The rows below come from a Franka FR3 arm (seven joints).
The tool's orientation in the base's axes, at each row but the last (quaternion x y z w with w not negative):
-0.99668 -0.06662 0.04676 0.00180
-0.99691 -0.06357 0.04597 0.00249
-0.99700 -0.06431 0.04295 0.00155
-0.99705 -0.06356 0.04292 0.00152
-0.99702 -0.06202 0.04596 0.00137
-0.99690 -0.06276 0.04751 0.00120
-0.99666 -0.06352 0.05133 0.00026
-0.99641 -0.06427 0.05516 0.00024
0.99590 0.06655 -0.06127 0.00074
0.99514 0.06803 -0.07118 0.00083
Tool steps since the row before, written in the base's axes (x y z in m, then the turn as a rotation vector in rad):
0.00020 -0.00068 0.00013 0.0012 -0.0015 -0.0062
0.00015 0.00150 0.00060 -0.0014 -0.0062 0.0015
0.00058 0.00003 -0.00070 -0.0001 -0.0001 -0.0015
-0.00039 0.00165 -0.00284 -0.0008 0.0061 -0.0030
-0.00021 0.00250 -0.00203 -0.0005 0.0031 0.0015
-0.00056 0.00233 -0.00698 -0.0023 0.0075 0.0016
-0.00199 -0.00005 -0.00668 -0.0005 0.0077 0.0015
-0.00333 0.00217 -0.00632 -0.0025 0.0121 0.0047
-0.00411 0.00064 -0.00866 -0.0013 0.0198 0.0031
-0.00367 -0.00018 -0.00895 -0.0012 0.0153 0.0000
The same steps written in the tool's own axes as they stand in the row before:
0.00009 0.00070 -0.00015 0.0016 0.0017 0.0061
0.00028 -0.00148 -0.00061 -0.0023 0.0060 -0.0014
0.00064 0.00005 0.00065 0.0000 0.0001 0.0015
0.00007 -0.00166 0.00286 0.0002 -0.0061 0.0030
0.00029 -0.00249 0.00203 -0.0002 -0.0032 -0.0015
0.00040 -0.00232 0.00699 -0.0015 -0.0077 -0.0014
-0.00129 -0.00016 0.00685 0.0003 -0.0077 -0.0015
-0.00231 -0.00253 0.00663 -0.0014 -0.0124 -0.0045
-0.00290 -0.00112 0.00909 0.0010 -0.0198 -0.0031
-0.00235 -0.00025 0.00938 0.0009 -0.0153 0.0000

